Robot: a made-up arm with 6 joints.
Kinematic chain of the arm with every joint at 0, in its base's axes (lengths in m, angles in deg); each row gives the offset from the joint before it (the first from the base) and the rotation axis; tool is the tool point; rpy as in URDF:
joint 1: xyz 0 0 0.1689 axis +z
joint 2: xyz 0 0 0 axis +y
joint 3: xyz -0.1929 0 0.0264 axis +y
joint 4: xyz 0.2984 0 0.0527 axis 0.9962 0 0.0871
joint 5: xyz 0 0 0 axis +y
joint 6: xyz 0.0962 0 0.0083 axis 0.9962 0 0.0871
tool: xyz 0 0 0 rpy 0 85 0
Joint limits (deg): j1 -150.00..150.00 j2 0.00..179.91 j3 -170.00..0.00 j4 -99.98..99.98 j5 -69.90..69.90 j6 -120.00..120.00
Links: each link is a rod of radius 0.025 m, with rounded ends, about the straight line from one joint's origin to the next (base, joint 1, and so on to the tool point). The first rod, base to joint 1, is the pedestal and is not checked.
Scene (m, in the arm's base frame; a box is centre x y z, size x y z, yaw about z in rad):
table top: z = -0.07
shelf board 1: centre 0.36 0.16 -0 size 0.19 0.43 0.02 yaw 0.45
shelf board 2: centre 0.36 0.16 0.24 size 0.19 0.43 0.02 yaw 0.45
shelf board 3: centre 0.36 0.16 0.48 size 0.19 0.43 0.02 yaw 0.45
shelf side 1: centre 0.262 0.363 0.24 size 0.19 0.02 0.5 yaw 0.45
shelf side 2: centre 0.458 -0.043 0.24 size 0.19 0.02 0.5 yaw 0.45
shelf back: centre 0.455 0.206 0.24 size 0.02 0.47 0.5 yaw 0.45
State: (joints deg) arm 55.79 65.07 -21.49 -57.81 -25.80 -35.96
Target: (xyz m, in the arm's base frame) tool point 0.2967 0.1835 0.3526
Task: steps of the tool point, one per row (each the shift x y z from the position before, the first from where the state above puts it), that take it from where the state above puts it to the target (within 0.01 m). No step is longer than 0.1 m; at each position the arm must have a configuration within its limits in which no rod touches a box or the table.
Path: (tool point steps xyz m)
1: 0.0297 -0.0214 0.0560
2: 0.0176 -0.0320 0.0537
3: 0.0031 -0.0377 0.0494
4: -0.0121 -0.0383 0.0429
5: 0.0278 0.0117 0.0111
6: 0.0323 0.0148 0.0045
7: 0.0353 0.0176 -0.0034
8: 0.0366 0.0197 -0.0122

